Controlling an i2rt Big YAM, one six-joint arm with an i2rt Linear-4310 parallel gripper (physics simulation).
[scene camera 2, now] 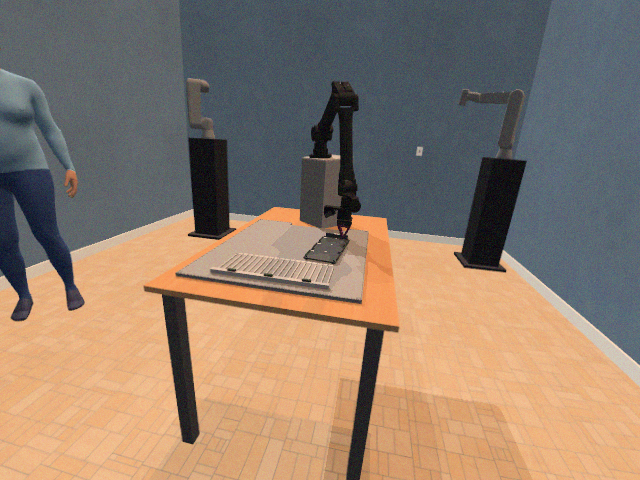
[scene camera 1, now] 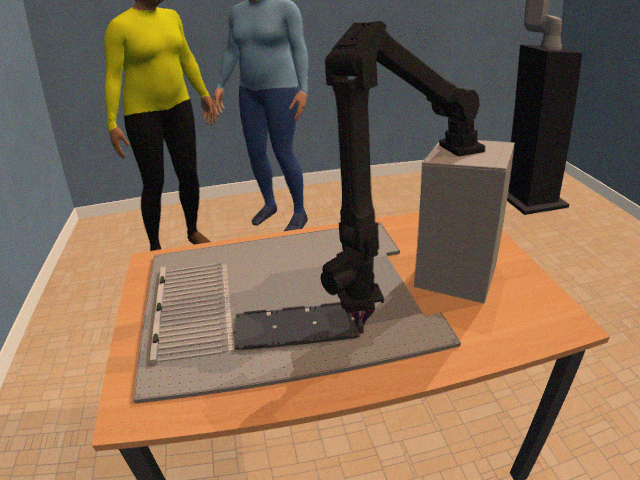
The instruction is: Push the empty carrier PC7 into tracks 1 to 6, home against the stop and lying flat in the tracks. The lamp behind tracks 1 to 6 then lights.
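Where they show: gripper, between the fingertips: [scene camera 2: 342, 237] [scene camera 1: 359, 324]; arm's base, origin of its link: [scene camera 2: 320, 157] [scene camera 1: 461, 148].
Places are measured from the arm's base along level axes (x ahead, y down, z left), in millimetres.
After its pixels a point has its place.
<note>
The empty carrier PC7 [scene camera 1: 294, 327] {x 512, y 368, z 156 mm} [scene camera 2: 327, 248] {x 520, y 368, z 142 mm} is a long dark flat tray with small white marks. It lies on the grey board, looking nearly flat, at the right of the light track rack in scene camera 1. Its left end is close beside the entry ends of the rack's near tracks [scene camera 1: 193, 343] [scene camera 2: 309, 271], with a narrow gap. My gripper [scene camera 1: 360, 320] {x 352, y 364, z 195 mm} [scene camera 2: 343, 232] {x 352, y 364, z 195 mm} points down and is shut on the carrier's right end; the exact grip is partly hidden. The lamps [scene camera 1: 155, 338] {x 873, y 357, z 127 mm} [scene camera 2: 306, 280] {x 878, y 359, z 123 mm} on the stop bar look dark green and unlit. Track numbers are unreadable.
The grey board [scene camera 1: 217, 379] {x 721, y 379, z 282 mm} [scene camera 2: 347, 289] {x 865, y 379, z 261 mm} lies on the wooden table [scene camera 1: 310, 413] {x 529, y 392, z 420 mm} [scene camera 2: 379, 310] {x 948, y 392, z 367 mm}. My arm's grey pedestal [scene camera 1: 457, 222] {x 63, y 156, z 121 mm} [scene camera 2: 315, 191] {x 98, y 186, z -2 mm} stands at the right in scene camera 1. Two people [scene camera 1: 149, 62] [scene camera 1: 268, 56] stand behind the table.
</note>
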